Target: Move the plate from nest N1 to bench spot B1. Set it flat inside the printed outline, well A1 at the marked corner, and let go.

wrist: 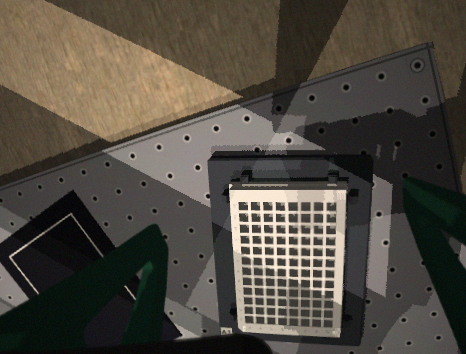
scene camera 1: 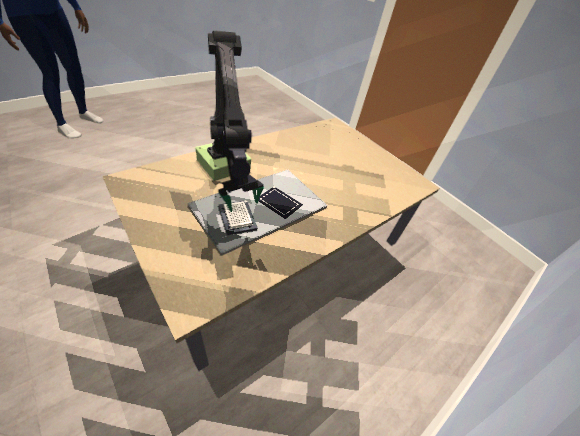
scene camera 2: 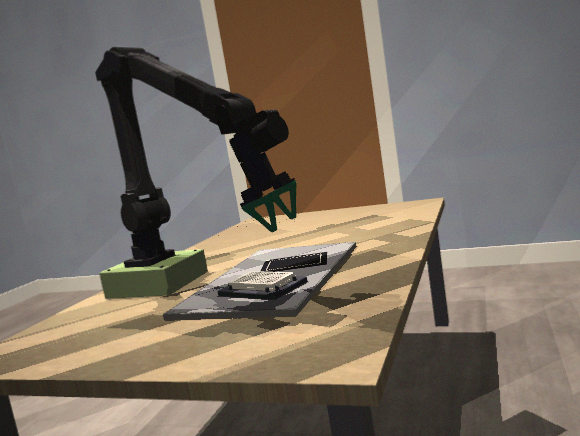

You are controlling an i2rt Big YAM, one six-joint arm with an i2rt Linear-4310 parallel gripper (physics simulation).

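The white multi-well plate sits in the dark nest. An A1 label is on the nest beside the plate's lower left corner in the wrist view. The dark pad of the bench spot has a pale printed outline and lies beside the nest, turned at an angle to it; a finger partly hides it in the wrist view. My gripper is open and empty, above the plate, with its green fingers wide apart on either side in the wrist view.
The nest and pad are on a grey perforated board on the wooden table. The arm stands on a green base block behind the board. A person stands beyond the table.
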